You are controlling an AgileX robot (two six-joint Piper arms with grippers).
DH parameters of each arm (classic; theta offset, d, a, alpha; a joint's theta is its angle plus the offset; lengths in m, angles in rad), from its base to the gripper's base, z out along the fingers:
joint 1: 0 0.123 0 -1.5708
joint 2: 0.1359 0 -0.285 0
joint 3: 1.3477 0 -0.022 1.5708
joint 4: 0 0.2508 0 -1.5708
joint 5: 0 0 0.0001 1.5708
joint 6: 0 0.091 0 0
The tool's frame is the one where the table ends.
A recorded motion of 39 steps. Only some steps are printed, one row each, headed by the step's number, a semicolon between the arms.
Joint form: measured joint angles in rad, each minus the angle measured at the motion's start. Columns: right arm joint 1, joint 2, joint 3, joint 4, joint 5, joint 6; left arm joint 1, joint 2, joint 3, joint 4, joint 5, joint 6.
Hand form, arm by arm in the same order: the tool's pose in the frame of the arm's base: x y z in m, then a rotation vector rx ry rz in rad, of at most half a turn. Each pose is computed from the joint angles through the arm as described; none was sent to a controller.
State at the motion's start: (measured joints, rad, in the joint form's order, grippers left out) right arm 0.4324 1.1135 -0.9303 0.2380 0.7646 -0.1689; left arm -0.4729 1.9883 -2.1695 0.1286 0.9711 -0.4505
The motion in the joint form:
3: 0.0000 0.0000 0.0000 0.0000 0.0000 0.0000; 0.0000 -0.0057 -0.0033 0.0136 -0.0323 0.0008
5: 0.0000 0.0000 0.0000 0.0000 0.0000 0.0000; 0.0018 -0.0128 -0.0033 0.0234 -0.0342 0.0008
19: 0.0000 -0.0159 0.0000 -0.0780 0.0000 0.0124; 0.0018 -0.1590 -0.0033 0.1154 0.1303 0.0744
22: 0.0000 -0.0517 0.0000 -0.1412 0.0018 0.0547; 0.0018 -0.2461 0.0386 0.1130 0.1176 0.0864
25: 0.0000 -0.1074 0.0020 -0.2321 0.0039 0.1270; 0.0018 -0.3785 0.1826 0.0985 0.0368 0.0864
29: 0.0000 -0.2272 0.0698 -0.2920 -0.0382 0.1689; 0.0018 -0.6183 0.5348 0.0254 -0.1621 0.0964
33: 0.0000 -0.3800 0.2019 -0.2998 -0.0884 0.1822; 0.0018 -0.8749 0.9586 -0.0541 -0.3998 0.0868
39: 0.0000 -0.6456 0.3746 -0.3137 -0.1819 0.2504; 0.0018 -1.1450 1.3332 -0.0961 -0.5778 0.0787
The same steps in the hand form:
3: 0.1946 0.1062 0.3240 -0.5923 2.3679 0.3960; 0.4099 -0.1980 0.4009 0.0574 2.2421 -0.3313
5: 0.1946 0.1062 0.3240 -0.5923 2.3679 0.3960; 0.4089 -0.1958 0.4044 0.0568 2.2305 -0.3229
19: 0.1936 0.1004 0.3265 -0.6183 2.3461 0.3127; 0.3639 -0.1634 0.4564 0.1111 2.2134 -0.1650
22: 0.1884 0.0937 0.3335 -0.5963 2.3175 0.2637; 0.3406 -0.1518 0.4788 0.1165 2.1586 -0.1850
25: 0.1797 0.0833 0.3438 -0.5466 2.2739 0.2018; 0.3117 -0.1393 0.4902 0.1258 2.0963 -0.2294
29: 0.1574 0.0691 0.3474 -0.5056 2.1824 0.1731; 0.2636 -0.1229 0.4750 0.1566 2.0298 -0.3422
33: 0.1282 0.0553 0.3323 -0.4806 2.1155 0.1867; 0.2125 -0.1041 0.4268 0.1418 1.9801 -0.4664
39: 0.0851 0.0351 0.3141 -0.3815 1.9485 0.2517; 0.1572 -0.0788 0.3735 0.1154 1.9168 -0.5413

